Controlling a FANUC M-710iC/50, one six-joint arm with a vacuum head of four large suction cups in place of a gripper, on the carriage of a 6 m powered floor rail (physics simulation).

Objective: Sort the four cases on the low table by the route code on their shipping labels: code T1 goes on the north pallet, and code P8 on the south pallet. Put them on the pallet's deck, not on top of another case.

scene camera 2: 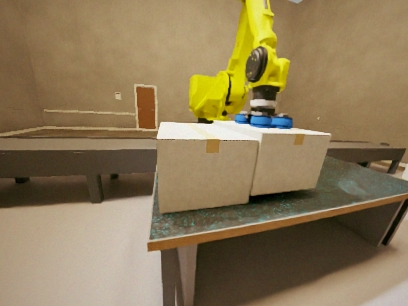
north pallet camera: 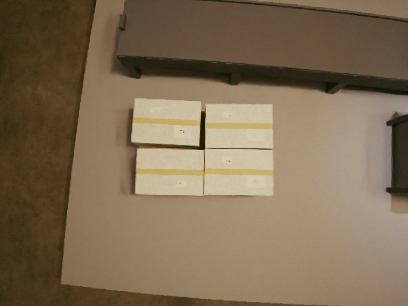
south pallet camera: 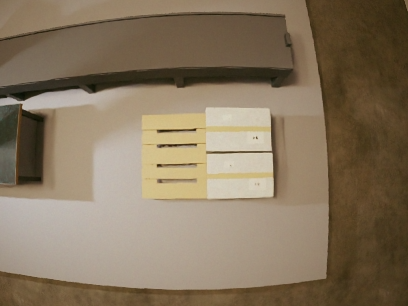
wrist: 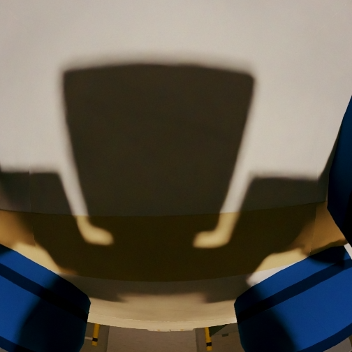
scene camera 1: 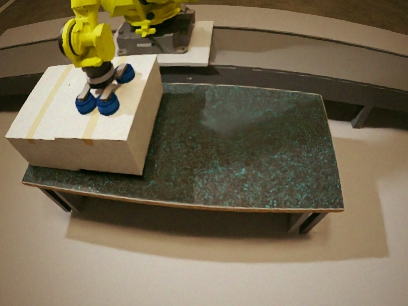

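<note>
My vacuum head (scene camera 1: 104, 89) (scene camera 2: 262, 121) (wrist: 162, 305) has its blue cups on the top of a white case (scene camera 1: 117, 122) (scene camera 2: 287, 162) (wrist: 160, 30) and holds it slightly above the low table (scene camera 1: 260, 145) (scene camera 2: 350, 185). Its label cannot be read. A second white case (scene camera 1: 32, 117) (scene camera 2: 202, 175) stands close beside it, at the table's end. Four cases (north pallet camera: 167, 111) (north pallet camera: 240, 114) (north pallet camera: 167, 160) (north pallet camera: 240, 187) lie in two rows on the north pallet; their labels are mostly blurred. Two cases (south pallet camera: 237, 117) (south pallet camera: 235, 162) lie on the right half of the south pallet (south pallet camera: 172, 121). Its left half is bare deck.
The grey floor rail (scene camera 1: 300, 55) (scene camera 2: 75, 155) (north pallet camera: 250, 35) (south pallet camera: 150, 47) runs behind the table and past both pallets. The robot's base (scene camera 1: 155, 37) stands on its carriage. Part of the low table also shows at the left in the south pallet view (south pallet camera: 7, 145).
</note>
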